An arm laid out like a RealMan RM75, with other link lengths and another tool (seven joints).
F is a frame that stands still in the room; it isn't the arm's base.
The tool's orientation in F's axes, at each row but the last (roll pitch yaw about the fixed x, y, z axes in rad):
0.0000 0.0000 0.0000
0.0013 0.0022 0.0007
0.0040 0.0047 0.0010
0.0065 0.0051 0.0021
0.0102 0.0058 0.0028
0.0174 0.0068 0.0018
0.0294 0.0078 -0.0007
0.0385 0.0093 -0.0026
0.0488 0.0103 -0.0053
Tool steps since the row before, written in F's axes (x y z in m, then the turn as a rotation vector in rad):
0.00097 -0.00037 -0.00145 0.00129 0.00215 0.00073
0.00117 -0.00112 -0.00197 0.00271 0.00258 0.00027
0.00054 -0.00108 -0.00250 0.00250 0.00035 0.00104
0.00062 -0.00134 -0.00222 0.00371 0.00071 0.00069
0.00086 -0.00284 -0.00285 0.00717 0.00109 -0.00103
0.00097 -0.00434 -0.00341 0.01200 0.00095 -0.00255
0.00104 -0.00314 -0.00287 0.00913 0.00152 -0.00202
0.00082 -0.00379 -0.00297 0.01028 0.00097 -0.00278
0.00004 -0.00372 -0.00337 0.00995 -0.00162 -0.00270
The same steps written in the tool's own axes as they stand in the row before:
0.00097 -0.00037 -0.00145 0.00129 0.00215 0.00073
0.00117 -0.00112 -0.00197 0.00271 0.00258 0.00027
0.00055 -0.00109 -0.00249 0.00250 0.00035 0.00105
0.00063 -0.00136 -0.00221 0.00371 0.00071 0.00070
0.00087 -0.00287 -0.00282 0.00718 0.00106 -0.00100
0.00099 -0.00440 -0.00333 0.01202 0.00089 -0.00248
0.00106 -0.00322 -0.00277 0.00914 0.00147 -0.00199
0.00086 -0.00390 -0.00281 0.01030 0.00089 -0.00272
0.00009 -0.00388 -0.00318 0.00999 -0.00169 -0.00252

